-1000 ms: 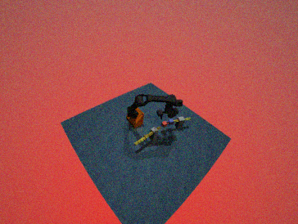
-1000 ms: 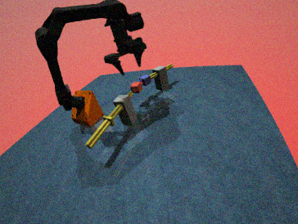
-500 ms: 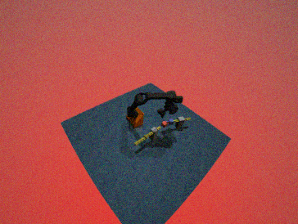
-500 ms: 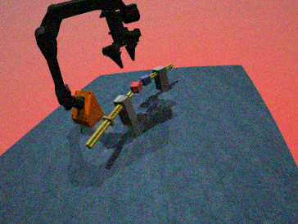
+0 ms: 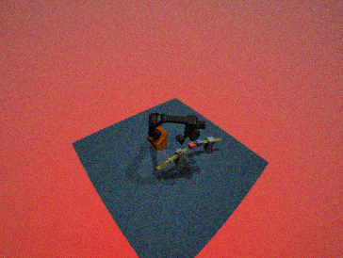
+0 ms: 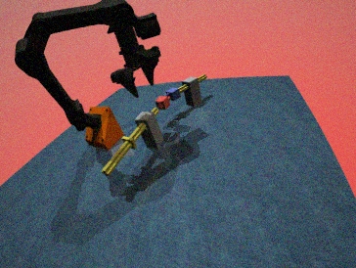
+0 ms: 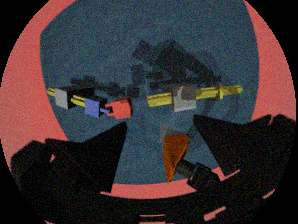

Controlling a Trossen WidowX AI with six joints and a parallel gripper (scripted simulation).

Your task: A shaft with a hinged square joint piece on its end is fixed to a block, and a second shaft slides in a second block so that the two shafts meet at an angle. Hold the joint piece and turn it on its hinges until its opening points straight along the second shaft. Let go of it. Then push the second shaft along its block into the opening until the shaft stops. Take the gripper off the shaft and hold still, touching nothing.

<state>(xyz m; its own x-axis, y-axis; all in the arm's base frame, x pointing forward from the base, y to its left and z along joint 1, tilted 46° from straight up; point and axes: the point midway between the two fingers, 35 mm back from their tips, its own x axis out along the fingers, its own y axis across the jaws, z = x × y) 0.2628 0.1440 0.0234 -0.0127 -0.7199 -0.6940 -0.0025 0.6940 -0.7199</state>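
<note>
Now: gripper tip 9 cm above the red square joint piece and 8 cm to the right of it.
</note>
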